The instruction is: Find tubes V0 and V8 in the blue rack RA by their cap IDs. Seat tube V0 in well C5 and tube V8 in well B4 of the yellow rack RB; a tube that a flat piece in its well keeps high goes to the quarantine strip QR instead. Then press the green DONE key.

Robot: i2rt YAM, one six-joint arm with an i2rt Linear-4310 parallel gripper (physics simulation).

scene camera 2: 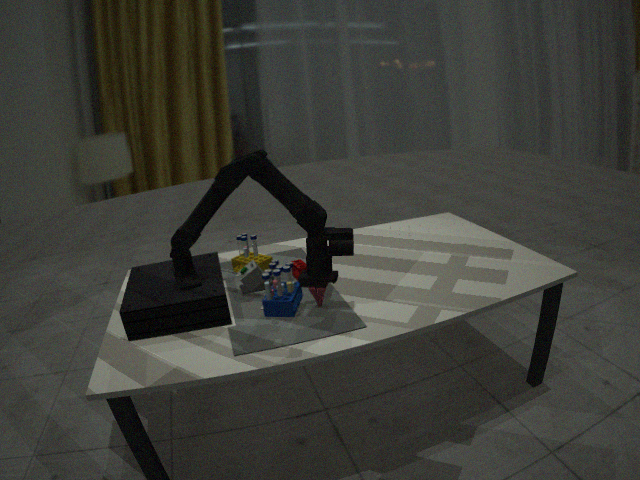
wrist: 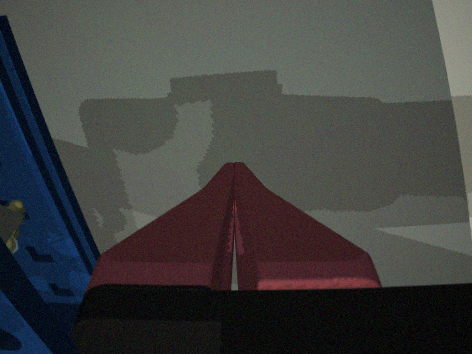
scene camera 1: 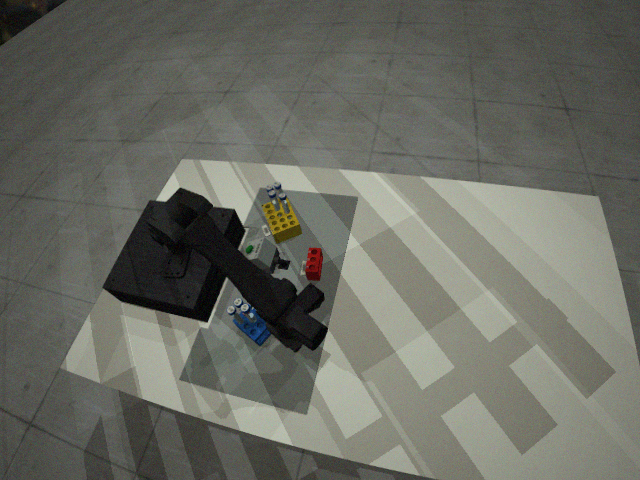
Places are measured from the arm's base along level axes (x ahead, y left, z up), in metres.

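Where they show: gripper, fingertip midpoint: (scene camera 2: 320, 306) (wrist: 234, 177) (scene camera 1: 294, 341); arm's base, origin of the base link: (scene camera 2: 185, 275) (scene camera 1: 182, 247).
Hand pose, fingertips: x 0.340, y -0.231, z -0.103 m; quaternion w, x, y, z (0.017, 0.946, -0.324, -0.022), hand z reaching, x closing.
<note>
Things, the pixels of their centre, and the offset from my fingertips. "pt": a spot on its surface instead. Level surfaces: height alone.
- blue rack RA, body centre: (scene camera 1: 262, 315) (scene camera 2: 283, 298) 0.087 m back, 0.059 m left, 0.027 m up
- yellow rack RB, body centre: (scene camera 1: 281, 219) (scene camera 2: 252, 264) 0.078 m back, 0.382 m left, 0.027 m up
- red three-hole strip, body centre: (scene camera 1: 314, 264) (scene camera 2: 300, 270) 0.040 m ahead, 0.219 m left, 0.027 m up
- green key, body centre: (scene camera 1: 250, 249) (scene camera 2: 244, 270) 0.144 m back, 0.244 m left, 0.066 m up
- grey console, body centre: (scene camera 1: 259, 254) (scene camera 2: 251, 275) 0.122 m back, 0.241 m left, 0.044 m up
- small black object, surface spot: (scene camera 1: 281, 262) pt 0.064 m back, 0.238 m left, 0.003 m up
- grey mat, its level: 0.002 m up
My gripper (scene camera 2: 320, 303) (wrist: 234, 177) is shut and empty, its red fingertips together, low over the grey mat just beside the blue rack. The arm hides it in scene camera 1. The blue rack RA (scene camera 1: 252, 331) (scene camera 2: 280, 308) (wrist: 37, 200) holds several upright tubes with blue-rimmed white caps (scene camera 1: 245, 307); their IDs are too small to read. The yellow rack RB (scene camera 1: 287, 234) (scene camera 2: 262, 260) holds several capped tubes at its far end. The red three-hole strip (scene camera 1: 313, 271) (scene camera 2: 298, 268) shows no tube in scene camera 1. The green key (scene camera 1: 249, 249) (scene camera 2: 243, 270) is on the grey console.
The grey console (scene camera 1: 265, 255) (scene camera 2: 252, 281) stands between the two racks, near the black robot base (scene camera 1: 160, 263) (scene camera 2: 175, 304). A small black object (scene camera 1: 281, 262) sits beside the console, toward the red strip. The racks, console and strip stand on the grey mat (scene camera 1: 248, 382) (scene camera 2: 258, 341).
</note>
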